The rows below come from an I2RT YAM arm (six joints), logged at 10 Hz.
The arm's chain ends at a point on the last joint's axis. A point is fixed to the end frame.
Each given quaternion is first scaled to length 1.
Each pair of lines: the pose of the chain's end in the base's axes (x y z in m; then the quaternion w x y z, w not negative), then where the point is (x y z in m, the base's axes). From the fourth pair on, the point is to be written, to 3 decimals.
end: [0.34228 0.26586 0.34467 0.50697 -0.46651 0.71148 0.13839]
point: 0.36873 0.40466 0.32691
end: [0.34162 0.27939 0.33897 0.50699 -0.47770 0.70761 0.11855]
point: 0.36867 0.41740 0.31657
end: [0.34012 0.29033 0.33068 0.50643 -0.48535 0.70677 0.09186]
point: 0.36996 0.42675 0.30276
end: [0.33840 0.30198 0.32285 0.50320 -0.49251 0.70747 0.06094]
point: 0.372 0.436 0.288
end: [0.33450 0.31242 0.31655 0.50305 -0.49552 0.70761 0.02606]
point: 0.373 0.443 0.276
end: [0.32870 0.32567 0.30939 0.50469 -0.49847 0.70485 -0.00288]
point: 0.372 0.454 0.265
